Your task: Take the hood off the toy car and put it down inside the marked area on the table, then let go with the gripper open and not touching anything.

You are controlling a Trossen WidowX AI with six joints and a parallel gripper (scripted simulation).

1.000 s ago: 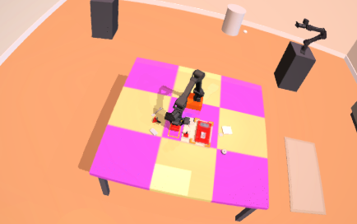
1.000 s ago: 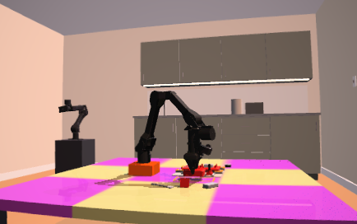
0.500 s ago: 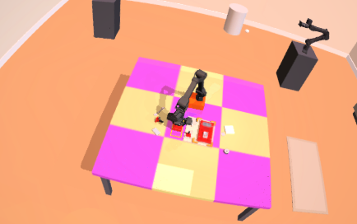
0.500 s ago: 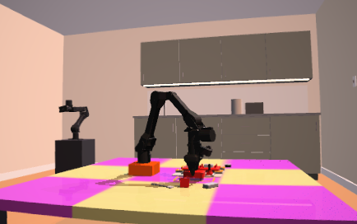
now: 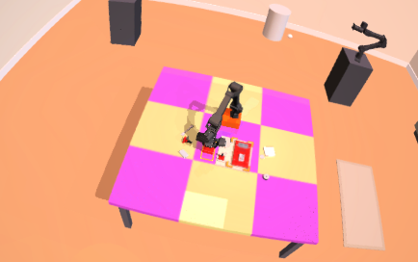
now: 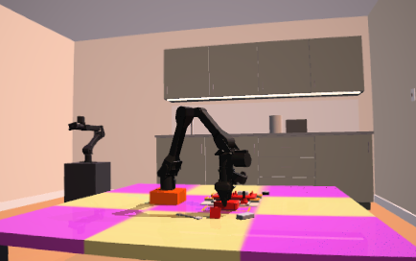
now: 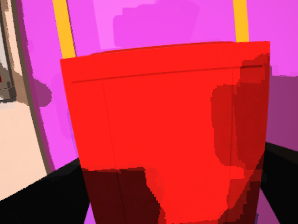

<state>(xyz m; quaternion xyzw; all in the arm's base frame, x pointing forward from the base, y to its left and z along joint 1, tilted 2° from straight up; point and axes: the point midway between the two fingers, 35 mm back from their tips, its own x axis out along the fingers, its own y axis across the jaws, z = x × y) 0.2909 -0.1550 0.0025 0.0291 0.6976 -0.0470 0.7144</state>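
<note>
My gripper tip is now 1 cm below the red hood. From my gripper tip the other things lie so: small wheel 39 cm to the left, 17 cm ahead, 1 cm below.
</note>
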